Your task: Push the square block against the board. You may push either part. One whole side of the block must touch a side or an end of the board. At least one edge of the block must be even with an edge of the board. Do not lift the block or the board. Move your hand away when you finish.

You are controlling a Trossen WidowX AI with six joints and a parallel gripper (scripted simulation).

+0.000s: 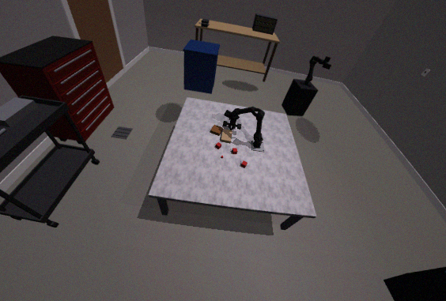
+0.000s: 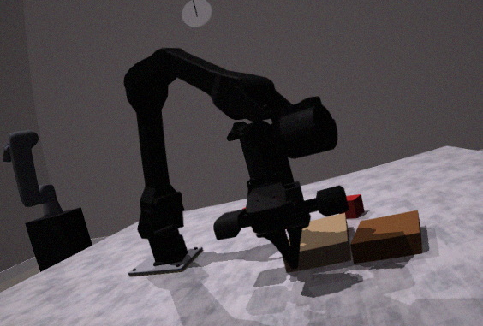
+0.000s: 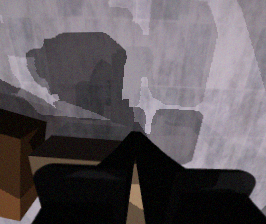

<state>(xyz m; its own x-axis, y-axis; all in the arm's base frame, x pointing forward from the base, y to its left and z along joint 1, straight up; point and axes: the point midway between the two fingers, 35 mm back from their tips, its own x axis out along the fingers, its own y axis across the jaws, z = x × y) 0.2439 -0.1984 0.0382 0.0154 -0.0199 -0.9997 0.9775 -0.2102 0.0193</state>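
My gripper tip is 8 cm to the right of the tan board and 5 cm short of it. Round my gripper tip: square block: 15 cm ahead.
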